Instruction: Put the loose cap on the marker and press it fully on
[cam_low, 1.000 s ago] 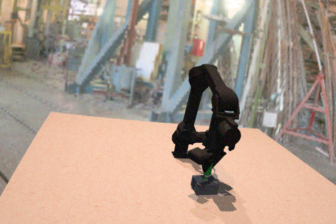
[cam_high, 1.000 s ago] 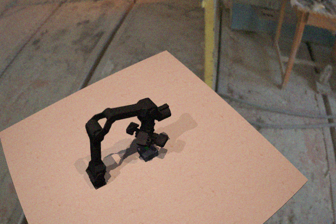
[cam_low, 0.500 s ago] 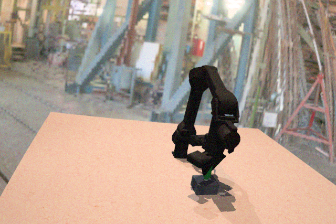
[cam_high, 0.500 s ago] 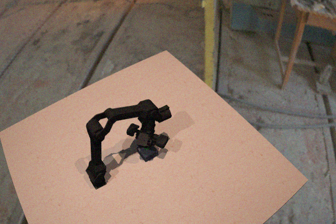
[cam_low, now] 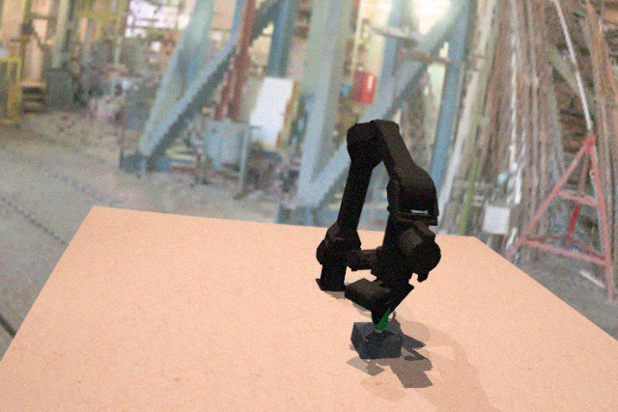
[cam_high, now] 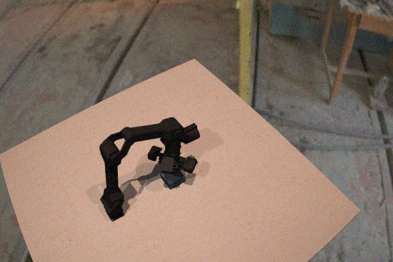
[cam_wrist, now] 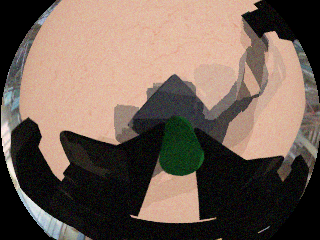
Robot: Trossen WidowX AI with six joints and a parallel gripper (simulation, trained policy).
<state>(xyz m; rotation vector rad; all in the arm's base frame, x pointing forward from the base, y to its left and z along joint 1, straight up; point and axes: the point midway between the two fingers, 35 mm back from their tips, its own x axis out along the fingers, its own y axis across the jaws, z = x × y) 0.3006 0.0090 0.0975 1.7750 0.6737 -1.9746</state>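
My gripper tip is 20 mm below the green cap. Also, from my gripper tip: holder block 40 mm below.
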